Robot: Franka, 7 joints.
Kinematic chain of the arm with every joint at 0, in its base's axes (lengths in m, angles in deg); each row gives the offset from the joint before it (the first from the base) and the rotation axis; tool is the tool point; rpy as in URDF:
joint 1: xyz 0 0 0.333 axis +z
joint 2: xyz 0 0 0 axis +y
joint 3: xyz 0 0 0.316 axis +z
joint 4: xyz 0.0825 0 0 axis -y
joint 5: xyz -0.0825 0 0.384 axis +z
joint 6: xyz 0 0 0 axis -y
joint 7: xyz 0.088 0 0 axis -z
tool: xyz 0 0 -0.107 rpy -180 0 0
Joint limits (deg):
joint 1: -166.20..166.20
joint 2: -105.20..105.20
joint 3: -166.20..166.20
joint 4: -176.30..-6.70
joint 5: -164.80..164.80
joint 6: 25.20..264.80
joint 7: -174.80..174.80
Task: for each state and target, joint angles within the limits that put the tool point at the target. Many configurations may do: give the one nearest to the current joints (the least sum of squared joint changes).
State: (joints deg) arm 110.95 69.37 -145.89 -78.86 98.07 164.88 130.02
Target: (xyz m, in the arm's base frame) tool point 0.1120 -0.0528 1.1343
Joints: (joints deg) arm 104.06 30.79 -163.72 -59.22 94.27 158.22 130.02
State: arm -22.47 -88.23 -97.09 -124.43 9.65 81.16 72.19
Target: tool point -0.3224 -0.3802 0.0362
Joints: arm -21.51 -97.08 -121.28 -102.33 5.79 93.55 72.19
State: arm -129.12 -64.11 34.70 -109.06 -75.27 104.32 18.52
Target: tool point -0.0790 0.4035 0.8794
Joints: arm -108.03 -89.05 -10.91 -91.61 -79.99 96.94 18.52
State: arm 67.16 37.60 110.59 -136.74 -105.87 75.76 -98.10
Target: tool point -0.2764 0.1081 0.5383
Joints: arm 51.32 65.16 150.71 -155.03 -95.89 51.77 -98.10
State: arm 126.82 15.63 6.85 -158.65 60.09 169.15 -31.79
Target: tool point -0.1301 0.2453 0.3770
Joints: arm 129.03 -37.93 15.27 -176.30 77.70 198.92 -31.79
